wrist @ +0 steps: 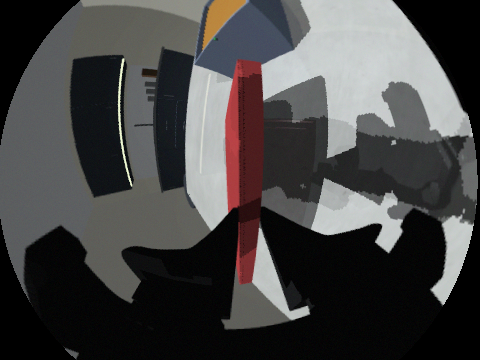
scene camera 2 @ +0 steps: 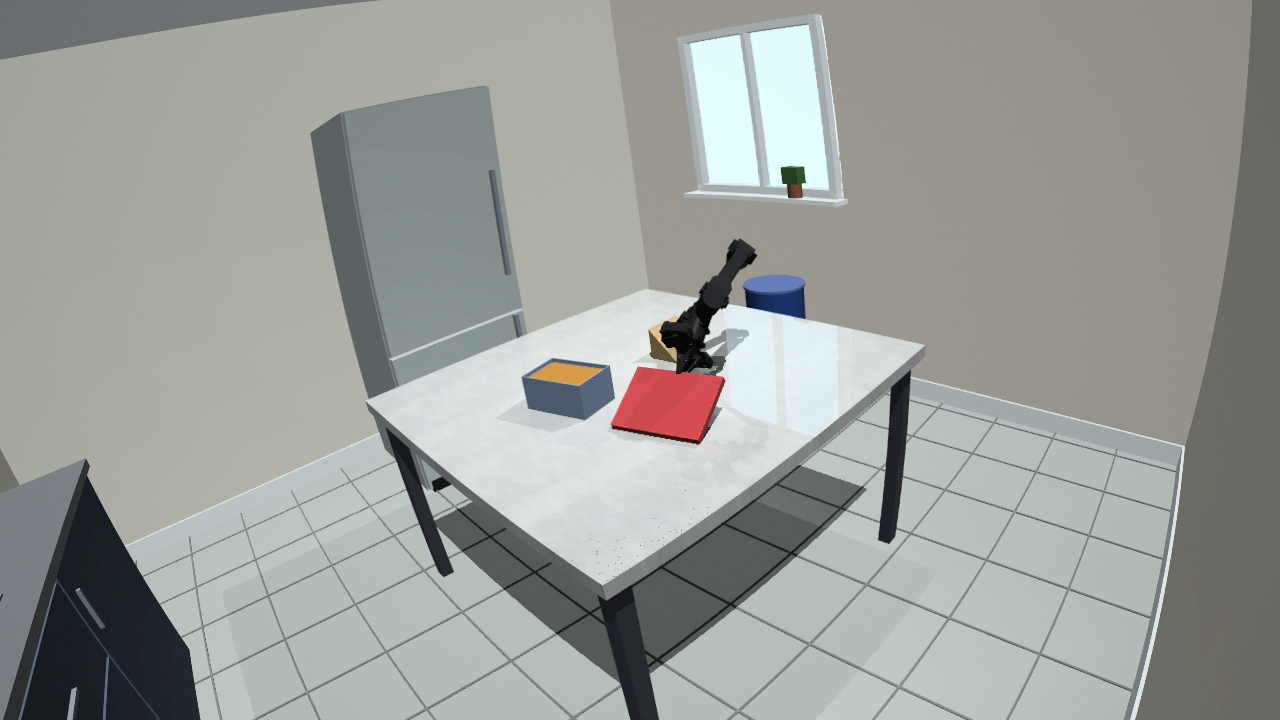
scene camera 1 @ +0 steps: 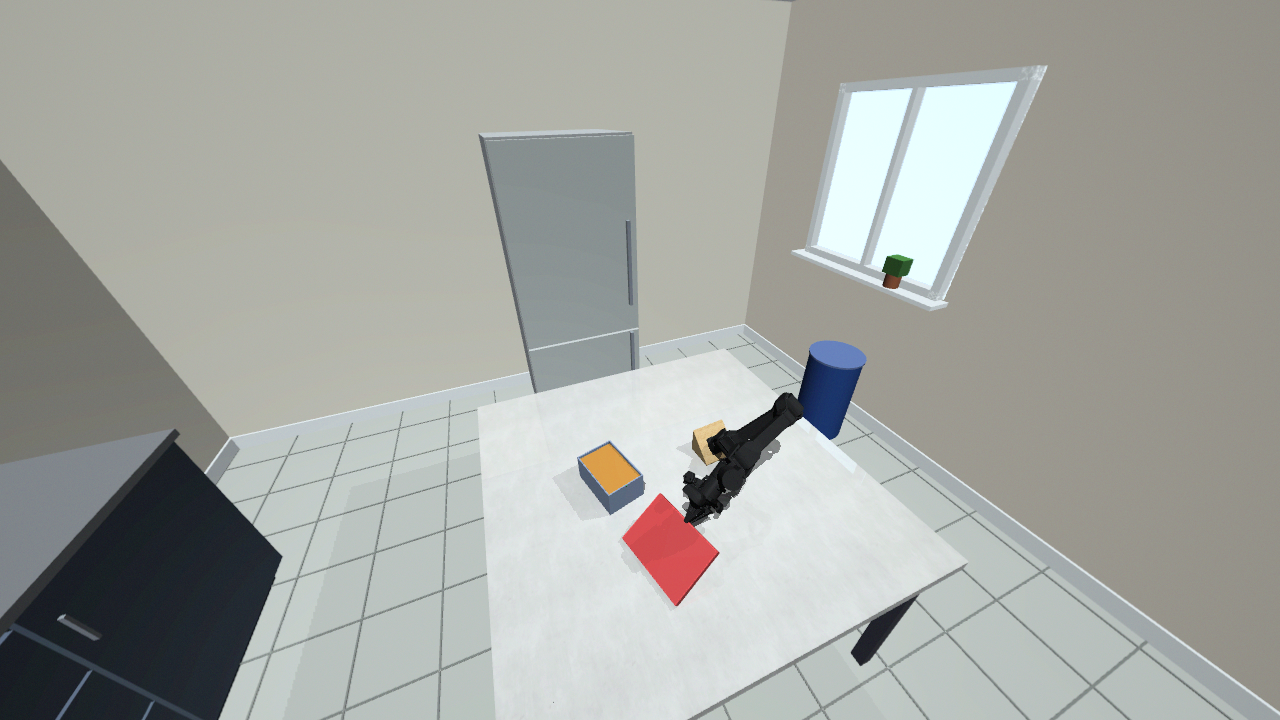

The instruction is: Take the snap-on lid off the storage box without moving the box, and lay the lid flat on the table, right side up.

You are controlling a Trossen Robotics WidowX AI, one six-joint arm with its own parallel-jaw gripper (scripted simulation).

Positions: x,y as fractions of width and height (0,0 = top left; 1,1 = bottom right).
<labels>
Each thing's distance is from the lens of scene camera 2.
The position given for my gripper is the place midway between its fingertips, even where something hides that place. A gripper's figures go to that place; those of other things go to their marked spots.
my gripper (scene camera 2: 0.53,0.52): 163 cm
red lid (scene camera 2: 0.51,0.56): 159 cm
storage box (scene camera 2: 0.45,0.54): 166 cm
</labels>
